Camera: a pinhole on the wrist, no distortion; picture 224 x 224 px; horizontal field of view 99.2 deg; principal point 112.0 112.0 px. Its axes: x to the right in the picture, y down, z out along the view. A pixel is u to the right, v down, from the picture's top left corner.
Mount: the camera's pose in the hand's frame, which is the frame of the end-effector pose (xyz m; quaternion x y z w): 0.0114 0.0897 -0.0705 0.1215 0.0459 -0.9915 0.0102
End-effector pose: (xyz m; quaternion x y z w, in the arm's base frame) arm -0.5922 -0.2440 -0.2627 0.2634 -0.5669 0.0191 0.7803
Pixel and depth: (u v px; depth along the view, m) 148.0 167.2 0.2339
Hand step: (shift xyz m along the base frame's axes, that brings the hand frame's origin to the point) -0.1296 -0.0773 -0.1126
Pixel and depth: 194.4 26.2 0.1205
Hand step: -0.1310 0.1793 -0.0303
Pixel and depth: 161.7 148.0 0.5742
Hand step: -0.4297 -0.2168 -0.3522
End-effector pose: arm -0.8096 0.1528 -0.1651 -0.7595 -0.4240 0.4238 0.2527
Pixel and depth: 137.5 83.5 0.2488
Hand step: -0.1099 -0.1667 -0.1368
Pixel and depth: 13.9 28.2 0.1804
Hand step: 0.0006 0.0078 -0.3178
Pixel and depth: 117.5 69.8 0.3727
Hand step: -0.1917 -0.1943 -0.2714
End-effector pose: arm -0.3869 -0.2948 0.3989 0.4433 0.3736 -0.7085 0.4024
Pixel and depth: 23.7 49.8 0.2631
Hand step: 0.0795 -0.3660 -0.1232
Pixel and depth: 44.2 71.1 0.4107
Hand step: 0.0177 -0.5023 -0.0815
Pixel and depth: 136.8 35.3 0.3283
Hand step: 0.2528 -0.3107 0.1736
